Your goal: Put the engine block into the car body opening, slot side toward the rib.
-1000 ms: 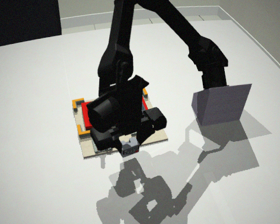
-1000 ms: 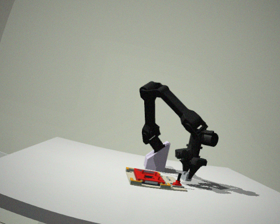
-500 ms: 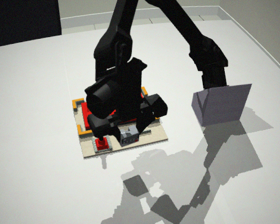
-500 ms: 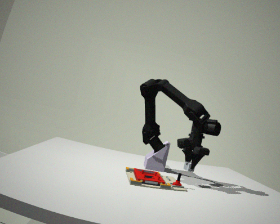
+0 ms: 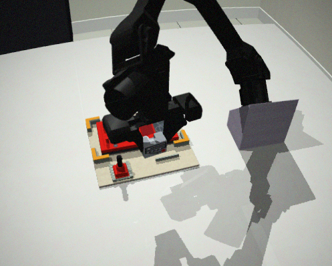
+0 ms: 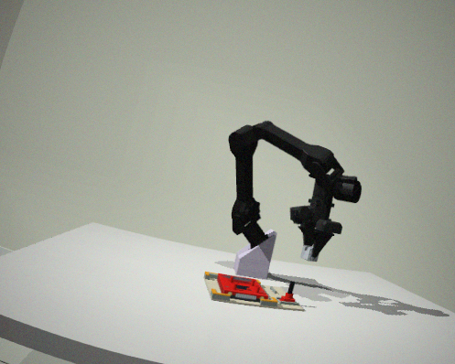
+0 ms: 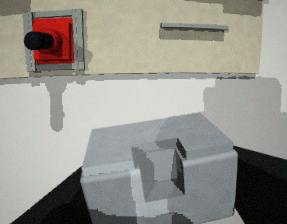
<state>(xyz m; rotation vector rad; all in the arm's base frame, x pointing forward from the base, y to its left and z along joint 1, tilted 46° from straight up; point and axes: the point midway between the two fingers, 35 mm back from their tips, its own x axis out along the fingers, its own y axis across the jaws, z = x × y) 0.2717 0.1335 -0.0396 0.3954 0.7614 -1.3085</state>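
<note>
Now: the black peg 70 mm ahead of my gripper tip, 40 mm to the right of it and 90 mm below it. Also, from my gripper tip: engine block (10 mm above); beige baseplate (30 mm ahead, 150 mm to the right, 120 mm below).
</note>
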